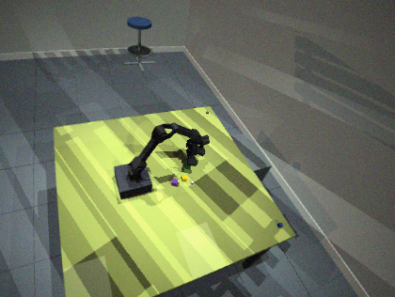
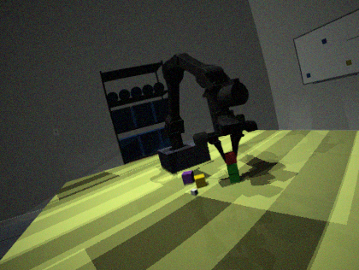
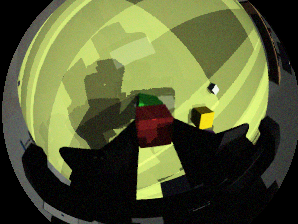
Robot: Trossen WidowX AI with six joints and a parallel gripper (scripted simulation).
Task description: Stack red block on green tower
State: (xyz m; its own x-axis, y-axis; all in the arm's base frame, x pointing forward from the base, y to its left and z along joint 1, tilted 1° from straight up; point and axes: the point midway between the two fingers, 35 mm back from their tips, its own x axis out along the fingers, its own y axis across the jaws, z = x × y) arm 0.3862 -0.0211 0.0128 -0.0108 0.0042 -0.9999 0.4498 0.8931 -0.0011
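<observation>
Now: gripper tip 1 cm below the red block. The rest, counted from my gripper tip: purple block (15 cm behind, 8 cm to the right, 5 cm below); yellow block (8 cm to the right, 8 cm behind, 5 cm below); tiny white block (13 cm to the right, 6 cm below, 4 cm behind).
</observation>
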